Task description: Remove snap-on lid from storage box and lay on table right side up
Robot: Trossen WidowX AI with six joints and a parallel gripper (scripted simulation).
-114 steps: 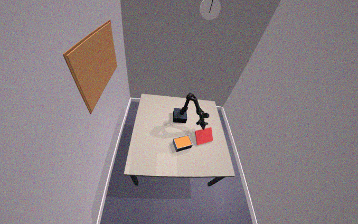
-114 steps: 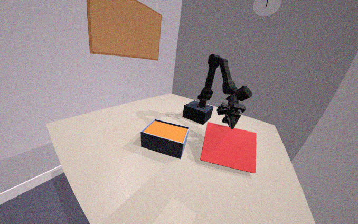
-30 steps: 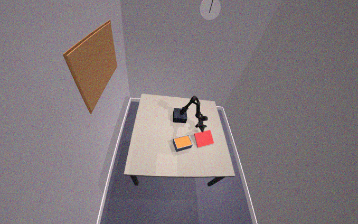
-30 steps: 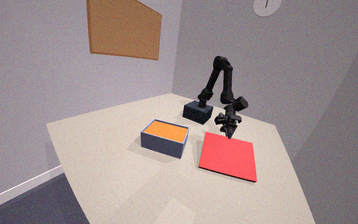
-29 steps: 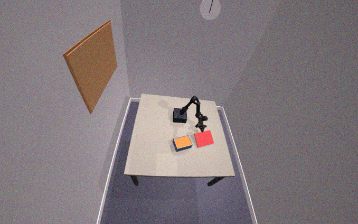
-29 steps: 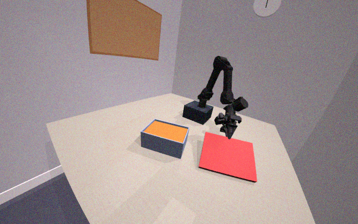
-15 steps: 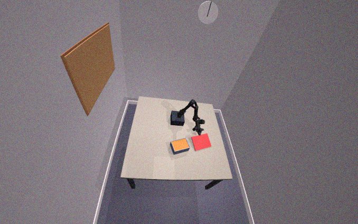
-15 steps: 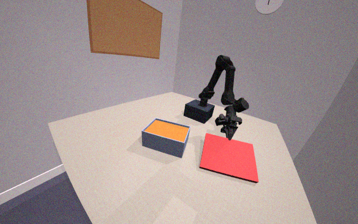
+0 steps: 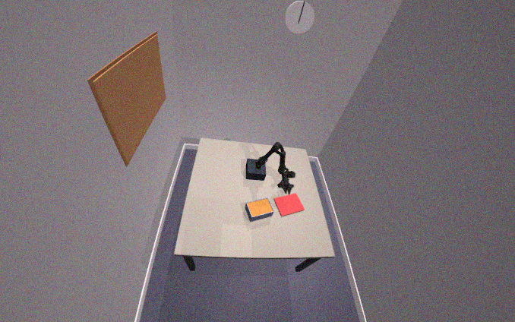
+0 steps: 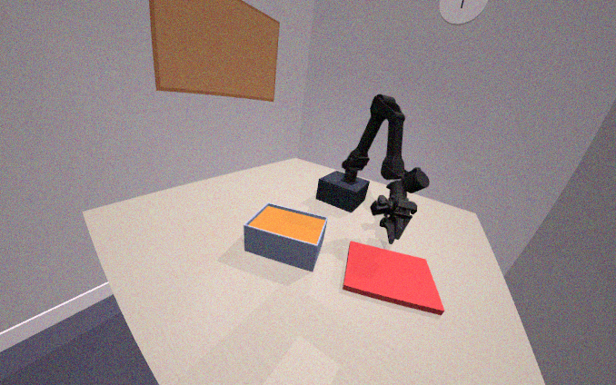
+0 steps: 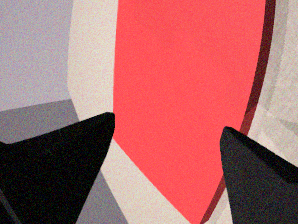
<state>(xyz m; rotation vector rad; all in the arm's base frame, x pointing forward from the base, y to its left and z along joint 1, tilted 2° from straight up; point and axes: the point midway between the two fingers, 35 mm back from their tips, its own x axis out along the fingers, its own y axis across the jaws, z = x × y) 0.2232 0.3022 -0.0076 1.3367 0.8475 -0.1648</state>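
Now: gripper tip 7 cm short of the red lid, 3 cm to the right of it and 5 cm above it. Also, from my gripper tip: storage box (20 cm ahead, 25 cm to the right, 2 cm below).
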